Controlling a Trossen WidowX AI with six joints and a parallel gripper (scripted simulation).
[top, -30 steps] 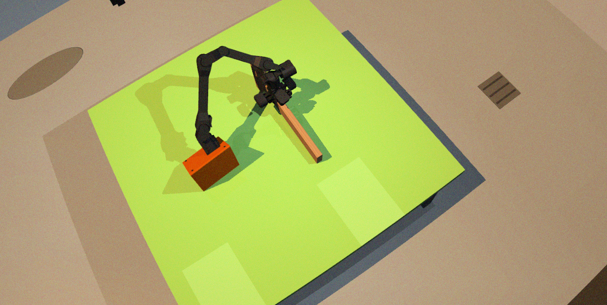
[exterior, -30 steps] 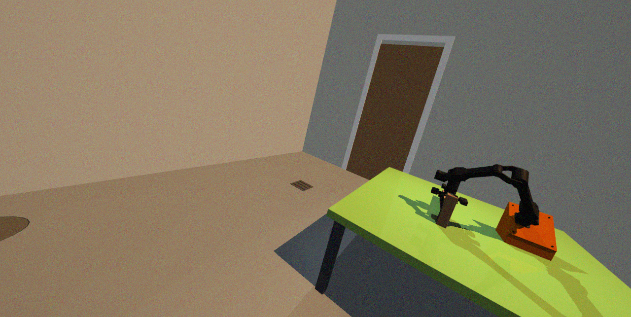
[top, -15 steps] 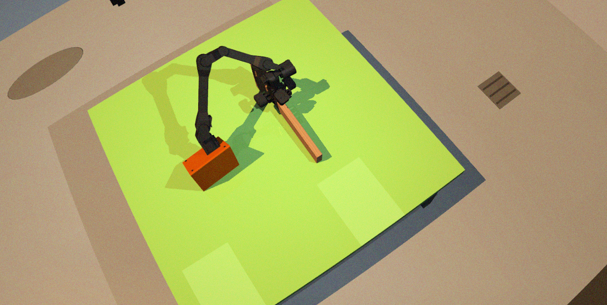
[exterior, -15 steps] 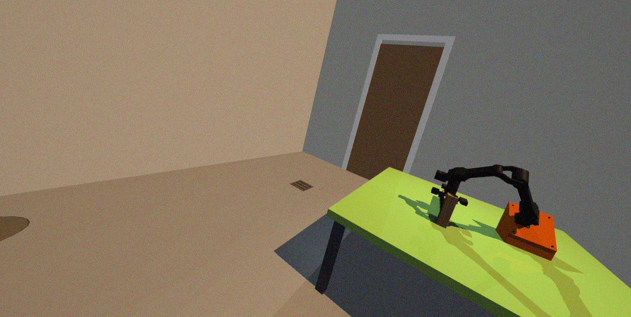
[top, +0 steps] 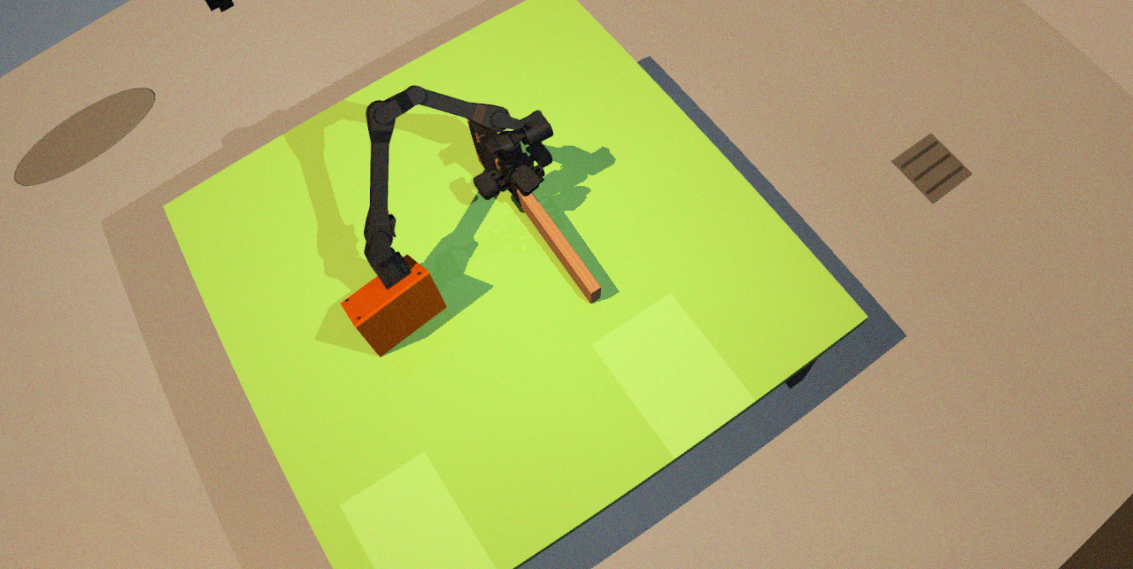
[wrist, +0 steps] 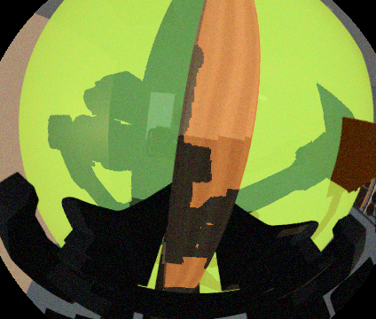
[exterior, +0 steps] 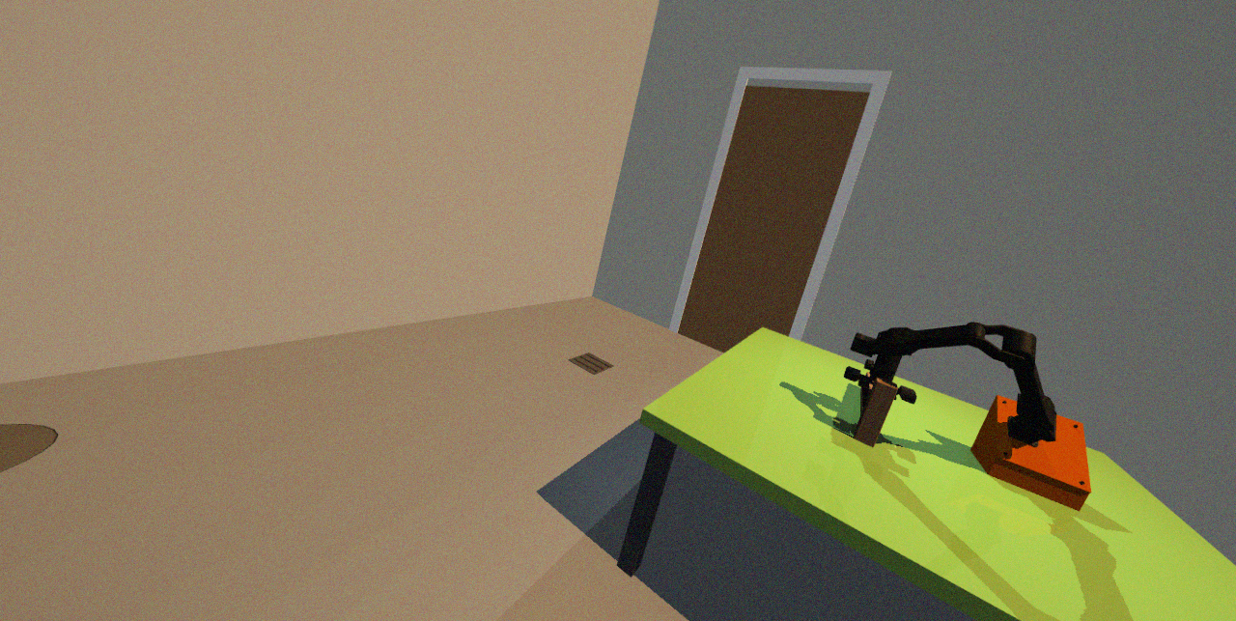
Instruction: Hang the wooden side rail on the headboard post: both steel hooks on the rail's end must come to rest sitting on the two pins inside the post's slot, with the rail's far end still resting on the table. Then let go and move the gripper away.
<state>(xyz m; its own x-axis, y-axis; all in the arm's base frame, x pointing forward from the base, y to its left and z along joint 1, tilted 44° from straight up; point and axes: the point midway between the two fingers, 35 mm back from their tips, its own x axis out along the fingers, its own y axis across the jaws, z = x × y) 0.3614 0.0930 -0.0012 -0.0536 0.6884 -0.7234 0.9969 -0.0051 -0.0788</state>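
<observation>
Now: gripper tip 10 mm short of the headboard post, 130 mm to the right of it and 40 mm below it.
</observation>
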